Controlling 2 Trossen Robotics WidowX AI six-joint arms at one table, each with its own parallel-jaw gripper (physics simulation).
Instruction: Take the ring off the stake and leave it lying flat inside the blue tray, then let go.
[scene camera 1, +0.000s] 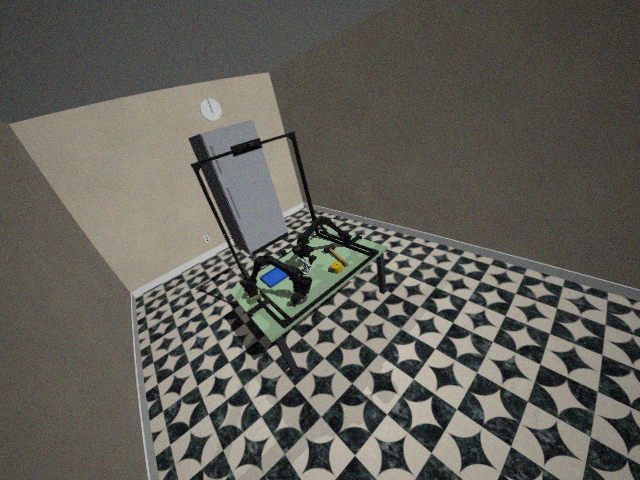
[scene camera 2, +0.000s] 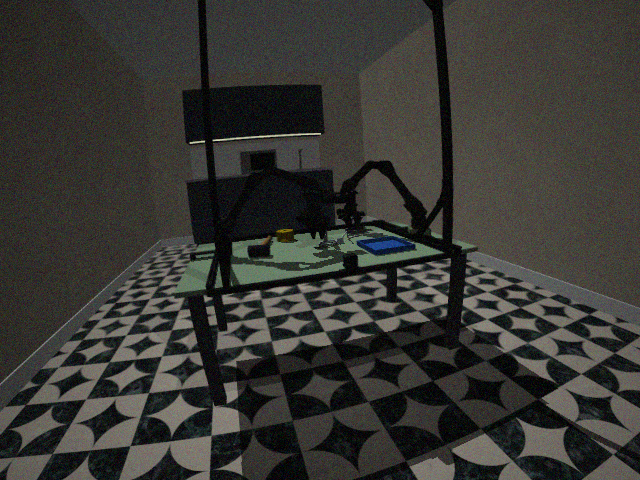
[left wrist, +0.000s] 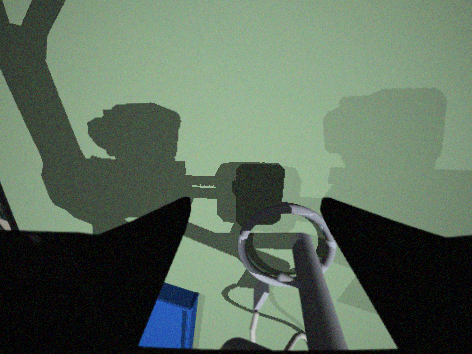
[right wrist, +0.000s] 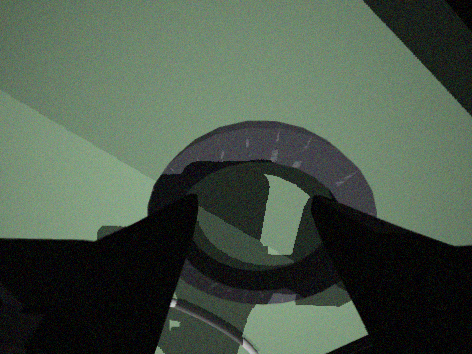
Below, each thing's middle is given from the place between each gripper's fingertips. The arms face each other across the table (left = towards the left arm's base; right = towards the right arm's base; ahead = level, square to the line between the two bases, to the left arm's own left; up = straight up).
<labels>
I see the blue tray (scene camera 2: 377, 246) 110 mm behind my left hand, 280 mm to the right of it and 30 mm below it.
The blue tray is 40 cm behind my right hand, 4 cm to the right of it and 1 cm above it.
</labels>
